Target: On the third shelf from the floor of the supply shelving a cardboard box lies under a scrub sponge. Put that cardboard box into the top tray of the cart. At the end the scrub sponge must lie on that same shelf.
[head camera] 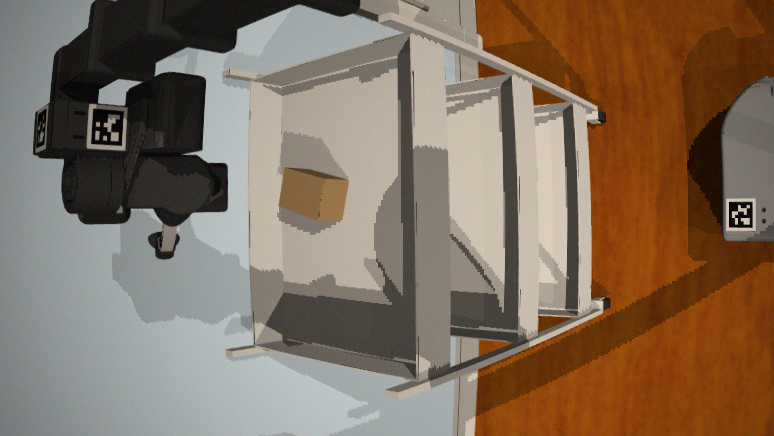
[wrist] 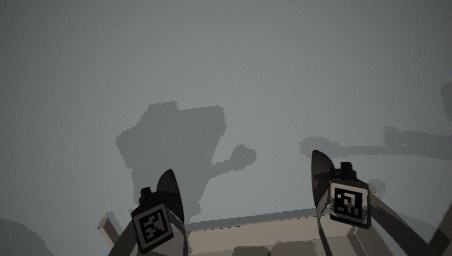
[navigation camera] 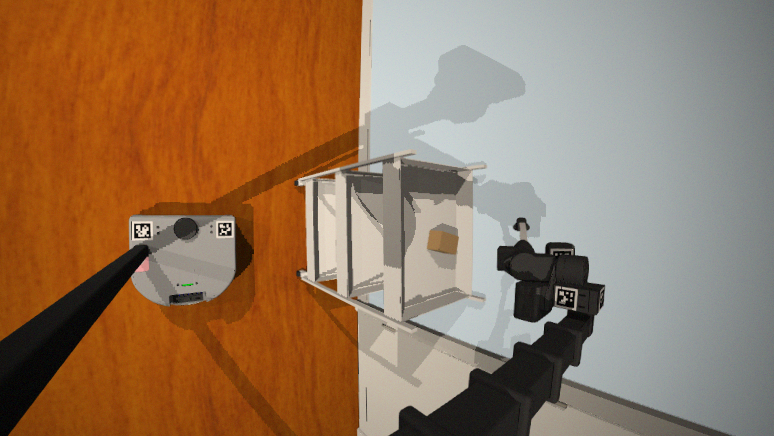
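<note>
The cardboard box lies in the top tray of the cart, near the tray's far wall. Nothing touches the box. My gripper is open and empty, with its fingers wide apart. It is clear of the tray, past the far rim in the head and navigation camera views, where one fingertip shows and the wrist hides the other. In the wrist view the tray's rim shows at the bottom edge, behind the fingers. The scrub sponge and the supply shelving's third shelf do not show in these views.
The cart's two lower trays are below the top one. Thin corner posts stick out past the top tray. A pale blue wall is behind the cart. My base stands on the wooden floor near the cart.
</note>
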